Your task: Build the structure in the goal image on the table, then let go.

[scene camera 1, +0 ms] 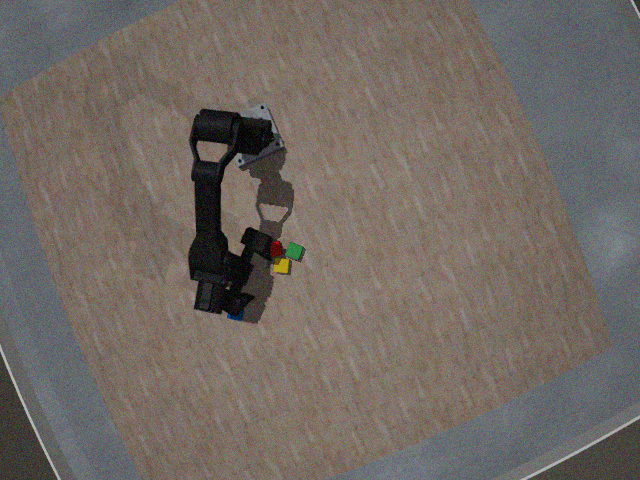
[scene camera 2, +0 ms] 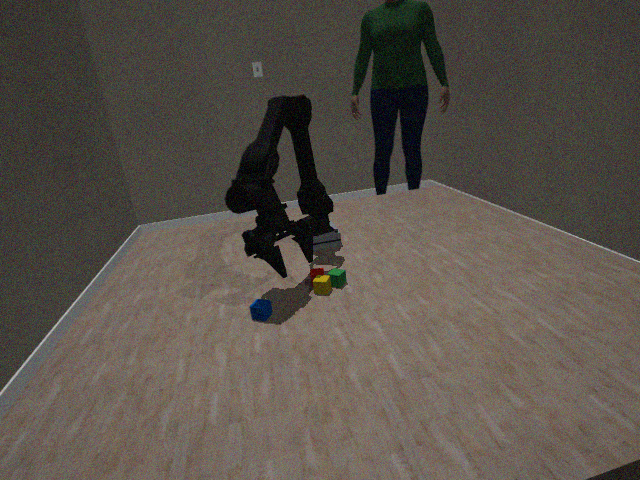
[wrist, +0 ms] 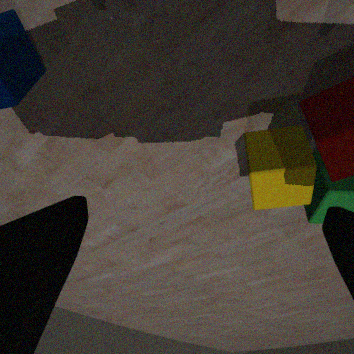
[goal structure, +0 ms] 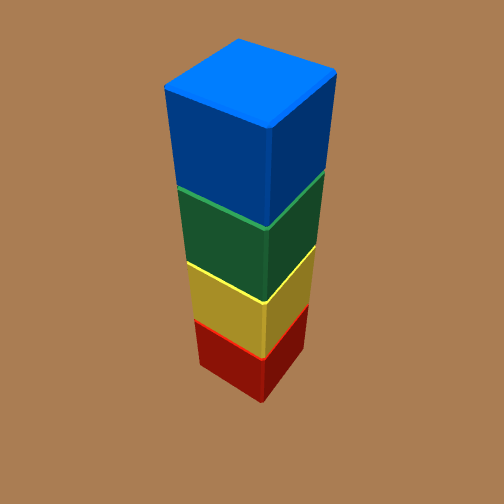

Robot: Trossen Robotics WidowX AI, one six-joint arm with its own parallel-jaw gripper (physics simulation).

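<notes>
A blue cube [scene camera 1: 235, 315] [scene camera 2: 261, 310] [wrist: 17, 60] lies apart from the others, partly covered by the arm in scene view 1. A yellow cube [scene camera 1: 281, 266] [scene camera 2: 322, 285] [wrist: 282, 187], a red cube [scene camera 1: 276, 248] [scene camera 2: 316, 271] [wrist: 334, 130] and a green cube [scene camera 1: 295, 251] [scene camera 2: 337, 277] [wrist: 340, 199] lie close together on the table. Whether they touch is hard to tell. The black gripper [scene camera 1: 262, 275] [scene camera 2: 298, 268] [wrist: 206, 210] is open and empty, above the table between the blue cube and the group. One fingertip covers part of the green cube in the wrist view.
The wood-patterned table [scene camera 1: 413, 232] [scene camera 2: 387, 387] bears the cubes. The arm's grey base plate [scene camera 1: 262, 111] [scene camera 2: 327, 241] stands behind the group in scene view 2. The arm's shadow falls near the cubes. A standing person [scene camera 2: 399, 56] shows in the background.
</notes>
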